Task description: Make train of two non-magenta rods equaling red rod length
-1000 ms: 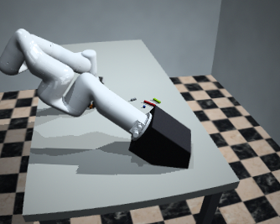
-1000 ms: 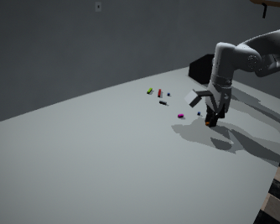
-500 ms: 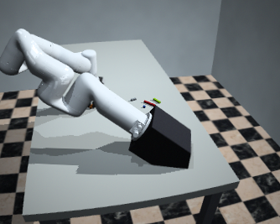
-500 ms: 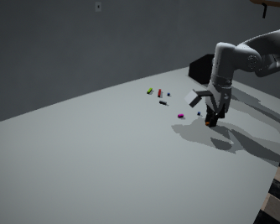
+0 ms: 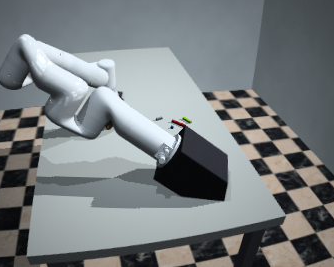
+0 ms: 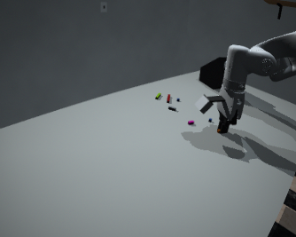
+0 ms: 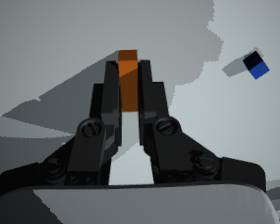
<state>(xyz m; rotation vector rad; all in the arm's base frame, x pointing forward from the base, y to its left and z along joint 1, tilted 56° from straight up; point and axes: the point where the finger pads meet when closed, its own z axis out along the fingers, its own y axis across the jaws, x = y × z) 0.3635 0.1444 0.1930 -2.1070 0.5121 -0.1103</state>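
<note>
Now: hand 220 mm to the left of the grey rod, 70 mm short of it and 20 mm above it. The rest, counted from my hand: red rod 300 mm to the right, 20 mm below, 20 mm ahead; then magenta rod 100 mm to the right, 70 mm ahead, 20 mm below; then orange rod 20 mm below.
</note>
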